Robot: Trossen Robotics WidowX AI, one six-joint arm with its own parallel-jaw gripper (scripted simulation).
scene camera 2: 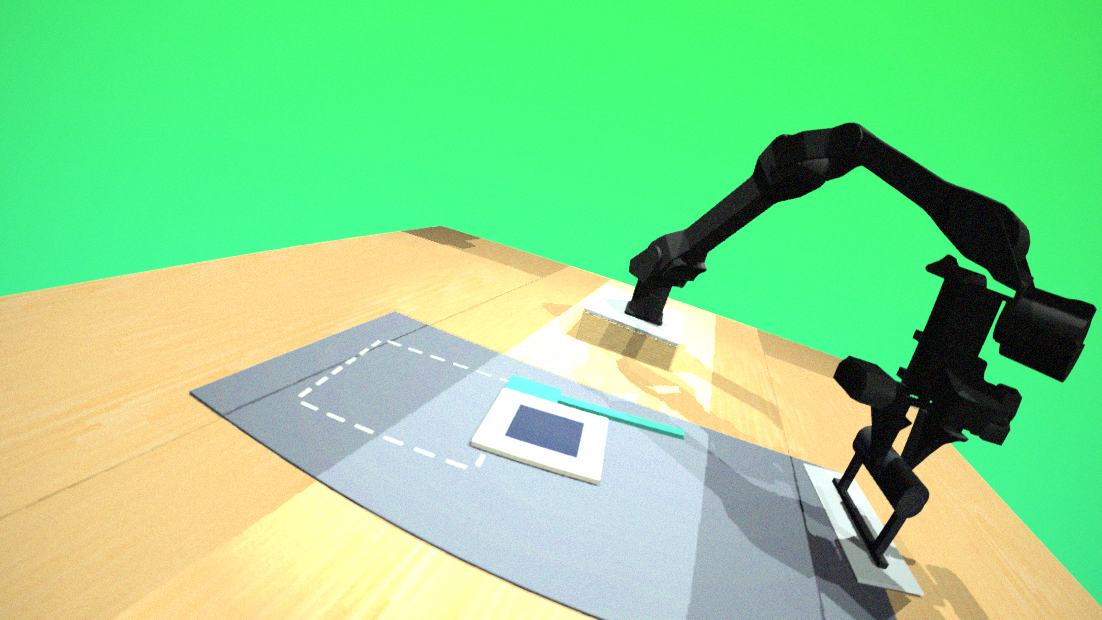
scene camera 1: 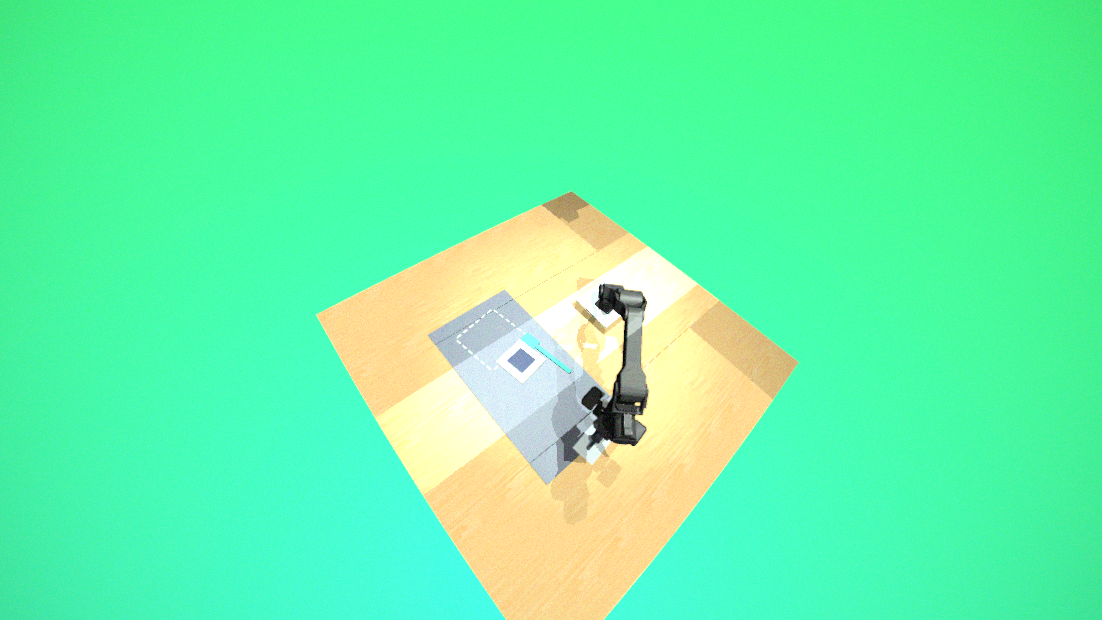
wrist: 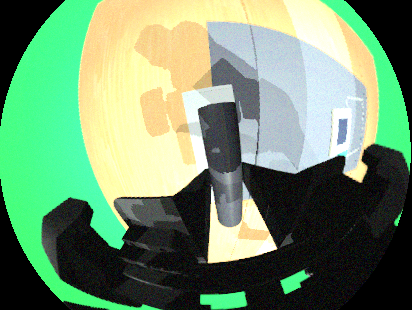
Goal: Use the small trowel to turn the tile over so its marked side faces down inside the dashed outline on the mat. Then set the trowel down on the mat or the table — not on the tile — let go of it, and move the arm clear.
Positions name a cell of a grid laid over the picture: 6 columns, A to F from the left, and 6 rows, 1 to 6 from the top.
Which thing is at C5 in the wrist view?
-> The gripper.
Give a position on a small trowel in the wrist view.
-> D3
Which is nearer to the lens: the tile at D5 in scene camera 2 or the thin teal strip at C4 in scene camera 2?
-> The tile.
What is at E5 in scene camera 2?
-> The gripper.
